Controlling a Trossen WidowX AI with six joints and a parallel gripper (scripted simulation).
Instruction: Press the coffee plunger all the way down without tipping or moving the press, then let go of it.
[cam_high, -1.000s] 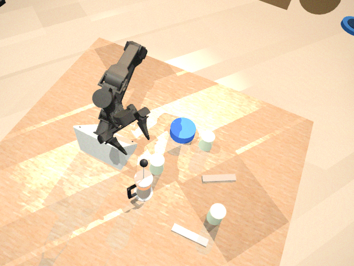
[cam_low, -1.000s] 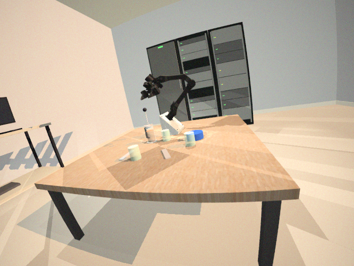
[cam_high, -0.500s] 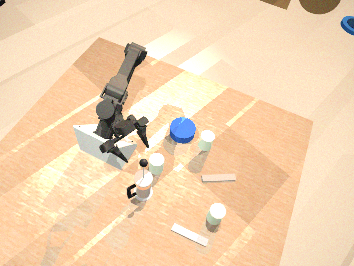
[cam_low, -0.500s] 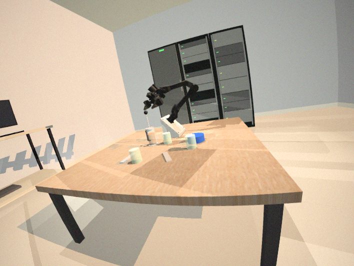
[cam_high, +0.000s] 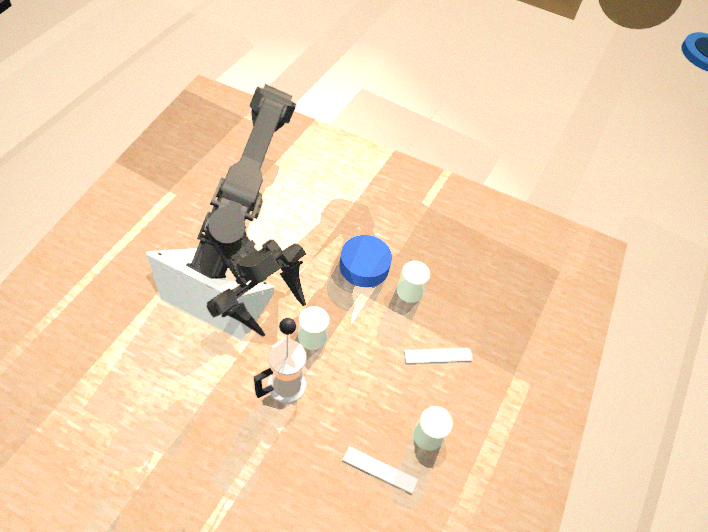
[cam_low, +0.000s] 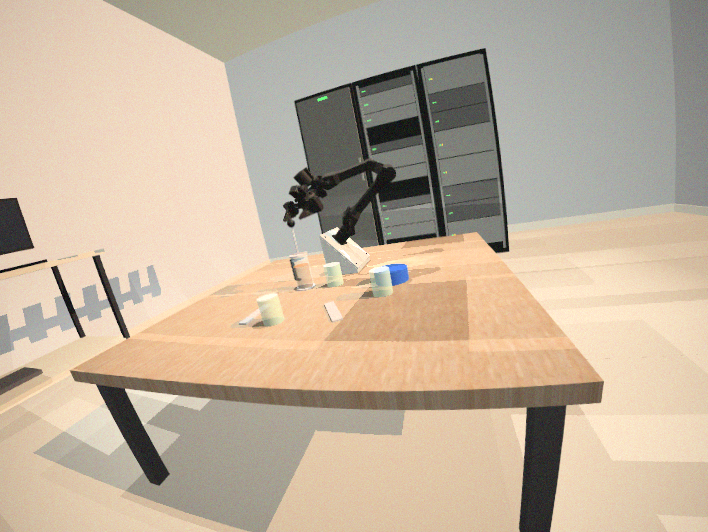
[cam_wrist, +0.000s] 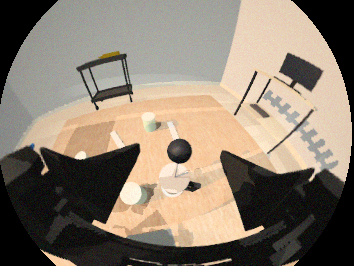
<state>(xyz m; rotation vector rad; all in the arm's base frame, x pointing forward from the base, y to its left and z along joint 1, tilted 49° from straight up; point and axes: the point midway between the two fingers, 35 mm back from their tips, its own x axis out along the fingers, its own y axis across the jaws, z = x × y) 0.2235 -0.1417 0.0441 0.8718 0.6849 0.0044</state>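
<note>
Right now the coffee press is 14 cm below my gripper tip and 2 cm to the right of it.
</note>
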